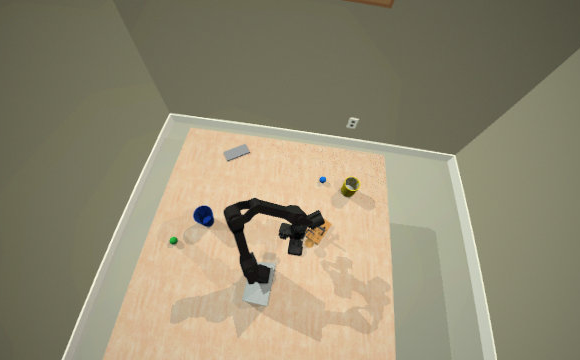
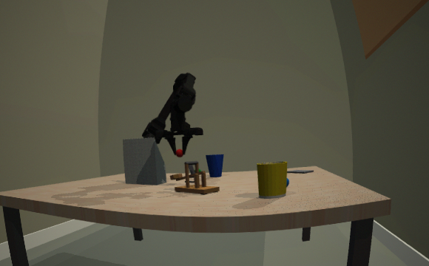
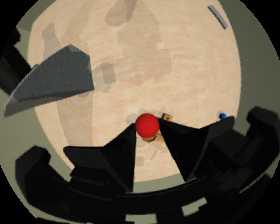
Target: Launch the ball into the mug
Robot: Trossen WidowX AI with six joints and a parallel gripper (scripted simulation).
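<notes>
Right now the wooden catapult is 60 mm ahead of my gripper tip, 90 mm to the right of it and 80 mm below it. From my gripper tip the other things lie so: yellow mug (360 mm ahead, 290 mm to the right, 100 mm below); red ball (10 mm above); blue ball (400 mm ahead, 130 mm to the right, 110 mm below).
</notes>
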